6 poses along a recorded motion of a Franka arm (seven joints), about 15 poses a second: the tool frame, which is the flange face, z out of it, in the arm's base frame.
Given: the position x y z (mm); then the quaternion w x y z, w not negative.
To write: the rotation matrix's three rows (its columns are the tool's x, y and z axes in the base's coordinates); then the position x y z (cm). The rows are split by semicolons. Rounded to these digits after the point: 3 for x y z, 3 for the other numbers.
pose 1, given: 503.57 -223.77 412.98 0.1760 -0.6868 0.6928 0.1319
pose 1, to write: 0.005 -0.998 0.063; -0.905 0.022 0.424; -0.425 -0.059 -0.903; 50.357 -22.377 41.298
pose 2, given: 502.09 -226.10 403.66 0.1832 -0.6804 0.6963 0.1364
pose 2, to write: -0.007 -0.998 0.070; -0.898 0.037 0.439; -0.441 -0.059 -0.896; 50.209 -22.610 40.366
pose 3, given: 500.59 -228.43 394.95 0.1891 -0.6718 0.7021 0.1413
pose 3, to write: -0.026 -0.997 0.076; -0.890 0.057 0.452; -0.455 -0.056 -0.889; 50.059 -22.843 39.495
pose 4, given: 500.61 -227.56 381.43 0.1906 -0.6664 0.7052 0.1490
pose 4, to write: -0.039 -0.997 0.070; -0.883 0.067 0.464; -0.467 -0.044 -0.883; 50.061 -22.756 38.143
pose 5, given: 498.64 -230.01 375.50 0.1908 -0.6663 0.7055 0.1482
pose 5, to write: -0.039 -0.997 0.072; -0.884 0.068 0.463; -0.467 -0.045 -0.883; 49.864 -23.001 37.550
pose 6, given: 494.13 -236.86 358.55 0.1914 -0.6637 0.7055 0.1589
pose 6, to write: -0.046 -0.997 0.059; -0.876 0.069 0.478; -0.481 -0.030 -0.876; 49.413 -23.686 35.855
